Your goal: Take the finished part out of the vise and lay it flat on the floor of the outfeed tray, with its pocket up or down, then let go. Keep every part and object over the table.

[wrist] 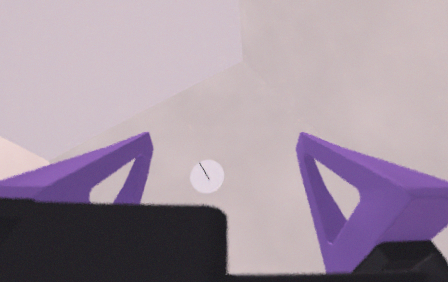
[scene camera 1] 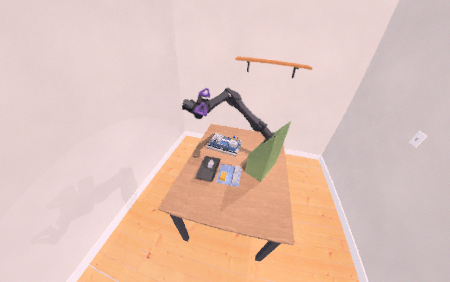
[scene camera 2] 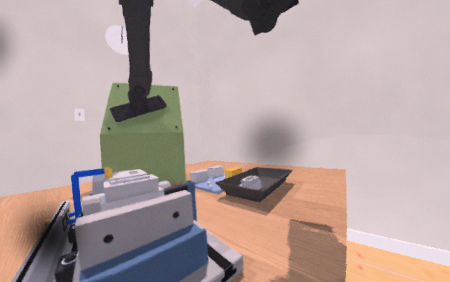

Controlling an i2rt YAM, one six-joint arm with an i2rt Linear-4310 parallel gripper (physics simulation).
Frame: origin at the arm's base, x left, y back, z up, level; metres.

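Seen in the pictures: gripper, between the fingertips: (wrist: 224,140) (scene camera 1: 205,95); arm's base, origin of its link: (scene camera 1: 269,137) (scene camera 2: 140,108).
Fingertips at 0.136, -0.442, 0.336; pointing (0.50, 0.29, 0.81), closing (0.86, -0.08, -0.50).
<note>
Offsets run from my fingertips to a thing's top centre, as dx, dy, dz. "pt": to the spot under its first point. Level surfaces: height alone.
The vise @(-0.379, +0.117, -0.535) (scene camera 1: 225,144) (scene camera 2: 142,255), with a blue body and grey jaws, stands at the table's far left in scene camera 1. Light grey block shapes @(-0.402, +0.051, -0.519) (scene camera 2: 131,186) show behind its front jaw in scene camera 2; I cannot tell exactly which is the finished part. A black tray (scene camera 1: 203,175) (scene camera 2: 235,192) lies beyond the vise in scene camera 2, with a small light grey piece @(-0.108, +0.008, -0.587) (scene camera 1: 210,163) (scene camera 2: 251,182) inside. My gripper (scene camera 1: 204,101) (wrist: 224,140) is wide open and empty, high above the vise's end of the table, its purple fingers apart, the wrist camera facing wall.
A blue mat @(dz -0.626) (scene camera 1: 228,182) (scene camera 2: 214,188) beside the tray bears a yellow block @(+0.013, +0.114, -0.590) (scene camera 1: 223,176) (scene camera 2: 233,172) and light grey blocks @(-0.056, +0.221, -0.590) (scene camera 1: 236,173) (scene camera 2: 199,175). A green pedestal (scene camera 1: 267,155) (scene camera 2: 142,155) carries the arm. A blue bracket @(pt -0.410, +0.210, -0.555) (scene camera 2: 76,192) rises beside the vise.
</note>
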